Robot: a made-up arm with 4 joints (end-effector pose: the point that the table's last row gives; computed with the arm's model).
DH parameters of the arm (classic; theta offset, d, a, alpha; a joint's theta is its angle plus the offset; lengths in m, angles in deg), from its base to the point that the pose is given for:
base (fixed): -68.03 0 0.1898 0
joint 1: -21.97 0.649 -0.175 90
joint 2: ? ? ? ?
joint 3: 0 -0.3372 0.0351 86.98
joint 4: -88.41 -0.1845 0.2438 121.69
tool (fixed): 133 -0.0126 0 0
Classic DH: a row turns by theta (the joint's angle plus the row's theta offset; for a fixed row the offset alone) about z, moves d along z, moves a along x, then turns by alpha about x.
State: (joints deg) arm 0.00 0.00 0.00 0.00
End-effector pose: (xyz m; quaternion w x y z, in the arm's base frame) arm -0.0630 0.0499 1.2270 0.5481 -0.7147 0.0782 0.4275
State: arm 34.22 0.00 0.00 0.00
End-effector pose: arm -0.1669 -0.0646 1.2270 0.3981 -0.7060 -0.1356 0.5698
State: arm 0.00 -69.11 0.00 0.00
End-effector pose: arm -0.0630 -0.5229 0.9027 0.8568 -0.2777 -0.1781 0.3964
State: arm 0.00 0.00 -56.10 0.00
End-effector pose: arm 0.0533 -0.0629 1.2408 0.2633 -0.6674 -0.2379 0.6547
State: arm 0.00 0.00 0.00 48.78
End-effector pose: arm -0.0630 -0.1333 1.1430 0.7943 -0.4245 -0.1053 0.4216
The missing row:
joint 2: 3.86 -0.0616 -0.0645 93.02
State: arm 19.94 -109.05 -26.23 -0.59
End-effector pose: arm 0.1089 -0.5591 0.4450 0.7721 0.0147 -0.4929 0.4009
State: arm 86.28 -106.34 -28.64 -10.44
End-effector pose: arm 0.4502 -0.3109 0.5024 0.4149 0.1879 -0.4613 0.7614
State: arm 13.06 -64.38 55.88 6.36
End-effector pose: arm 0.0035 -0.4486 1.0692 0.8975 -0.1218 0.2273 0.3577
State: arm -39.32 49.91 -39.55 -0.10
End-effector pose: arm 0.4013 0.3269 1.0592 0.2309 -0.6984 0.3774 0.5626
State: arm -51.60 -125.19 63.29 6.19
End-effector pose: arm -0.3212 -0.3419 0.4993 0.9017 0.4262 -0.0535 -0.0498
